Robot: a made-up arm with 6 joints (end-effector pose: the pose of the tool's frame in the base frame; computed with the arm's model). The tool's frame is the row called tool. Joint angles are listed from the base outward.
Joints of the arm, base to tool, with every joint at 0 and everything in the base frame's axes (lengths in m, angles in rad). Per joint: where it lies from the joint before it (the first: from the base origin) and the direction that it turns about. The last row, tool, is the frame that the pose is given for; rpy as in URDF.
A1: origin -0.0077 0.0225 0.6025 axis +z
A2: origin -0.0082 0.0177 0.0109 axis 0.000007 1 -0.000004
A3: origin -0.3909 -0.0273 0.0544 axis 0.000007 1 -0.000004
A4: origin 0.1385 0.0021 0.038 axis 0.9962 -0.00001 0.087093
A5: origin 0.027 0.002 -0.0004 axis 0.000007 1 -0.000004
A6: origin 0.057 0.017 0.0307 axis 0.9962 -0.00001 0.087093
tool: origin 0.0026 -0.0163 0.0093 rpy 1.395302 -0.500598 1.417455
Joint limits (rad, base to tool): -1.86..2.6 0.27..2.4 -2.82..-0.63 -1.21..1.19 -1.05..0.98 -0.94..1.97
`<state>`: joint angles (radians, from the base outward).
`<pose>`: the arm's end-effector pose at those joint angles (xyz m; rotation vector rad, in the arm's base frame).
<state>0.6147 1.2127 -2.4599 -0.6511 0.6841 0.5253</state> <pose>-0.0338 -0.0218 1.2266 1.1384 0.1973 2.1629</pose>
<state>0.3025 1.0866 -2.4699 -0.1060 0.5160 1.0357</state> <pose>-0.1248 -0.0211 1.2149 -1.1897 0.0982 -2.8293</pose>
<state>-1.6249 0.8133 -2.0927 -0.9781 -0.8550 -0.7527</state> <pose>0.0666 0.2748 1.1191 -0.9110 0.3982 -1.0688</pose>
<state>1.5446 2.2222 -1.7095 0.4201 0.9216 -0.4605</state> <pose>-0.0065 0.5137 0.7960 -0.4545 -2.8952 -0.5384</pose>
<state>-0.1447 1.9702 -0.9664 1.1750 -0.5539 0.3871</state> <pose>0.3375 -0.0855 0.8168 2.3114 -1.0928 0.9415</pose>
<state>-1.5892 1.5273 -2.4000 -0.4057 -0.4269 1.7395</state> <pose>0.0065 -0.0943 1.2162 0.3409 -0.3634 1.7819</pose>
